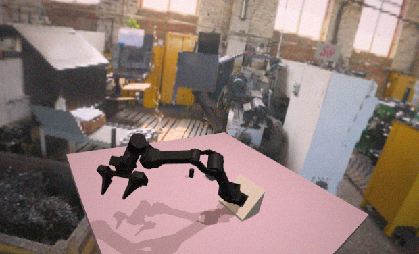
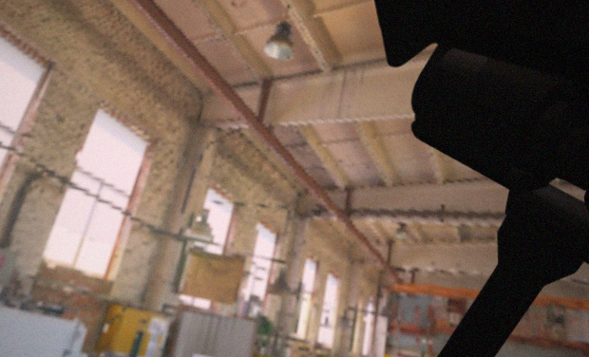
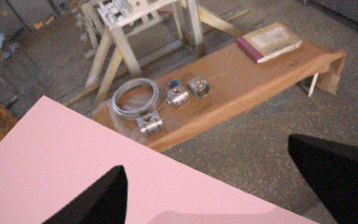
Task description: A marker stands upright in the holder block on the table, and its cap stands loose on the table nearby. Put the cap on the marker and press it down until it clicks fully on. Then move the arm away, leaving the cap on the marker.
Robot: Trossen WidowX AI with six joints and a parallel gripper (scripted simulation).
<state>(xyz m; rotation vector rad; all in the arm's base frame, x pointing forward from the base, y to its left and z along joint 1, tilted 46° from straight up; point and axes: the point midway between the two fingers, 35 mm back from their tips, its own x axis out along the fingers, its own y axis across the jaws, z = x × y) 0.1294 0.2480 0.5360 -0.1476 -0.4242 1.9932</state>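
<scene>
My gripper tip is now 57 cm to the left of the cap, 22 cm short of it and 19 cm above it. From my gripper tip the other things lie so: holder block: 68 cm to the right, 20 cm below, 15 cm ahead.
</scene>
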